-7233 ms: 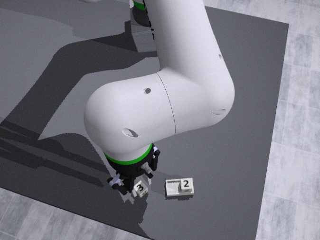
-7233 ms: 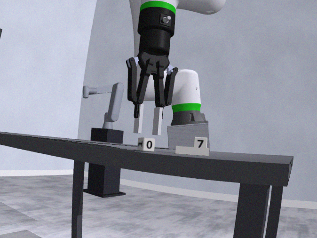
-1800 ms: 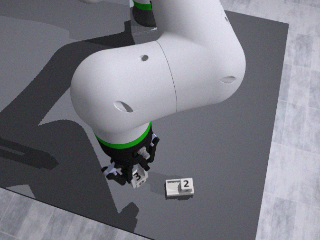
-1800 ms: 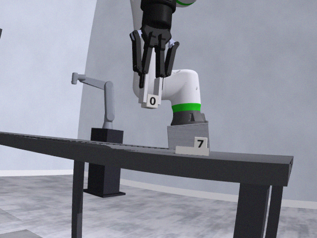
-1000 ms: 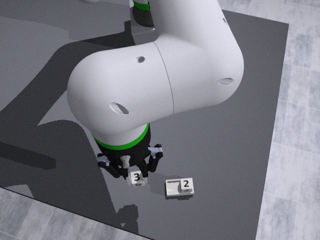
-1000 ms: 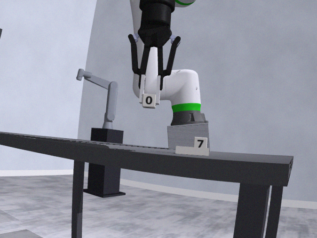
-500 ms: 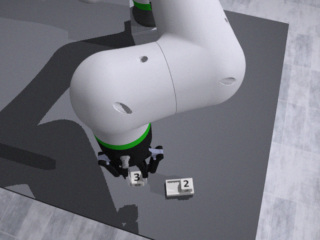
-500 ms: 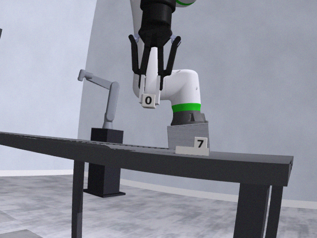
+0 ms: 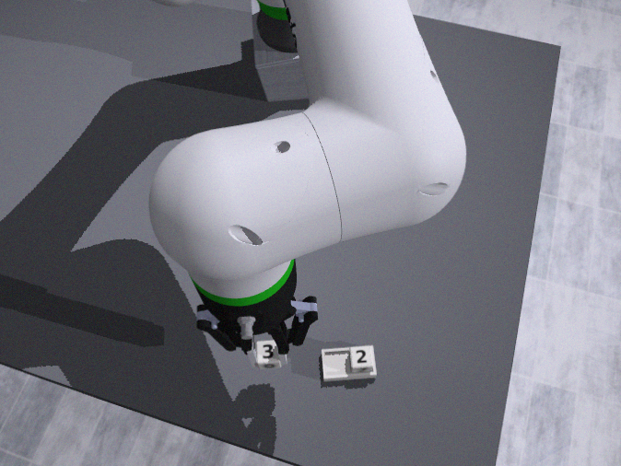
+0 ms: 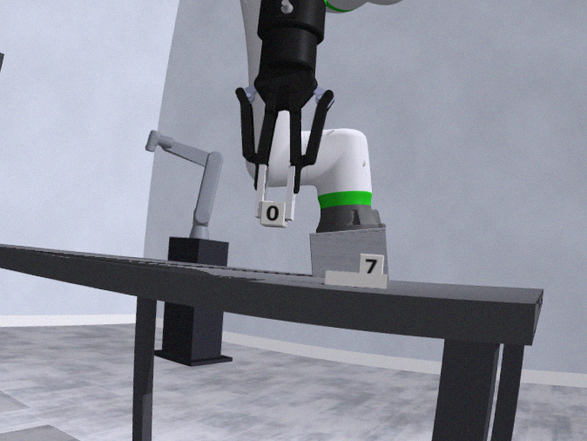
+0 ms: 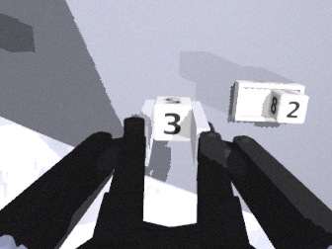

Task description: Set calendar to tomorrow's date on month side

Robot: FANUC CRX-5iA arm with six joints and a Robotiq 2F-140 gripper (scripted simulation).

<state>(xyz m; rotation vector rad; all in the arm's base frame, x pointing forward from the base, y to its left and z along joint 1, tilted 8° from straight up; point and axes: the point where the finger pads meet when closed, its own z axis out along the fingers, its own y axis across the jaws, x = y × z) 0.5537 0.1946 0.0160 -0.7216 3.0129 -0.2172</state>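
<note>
Now: hand 50 mm past the tray, 100 mm to the right of it and 100 mm above it. Also, from my hand: cube (30 mm below).
</note>
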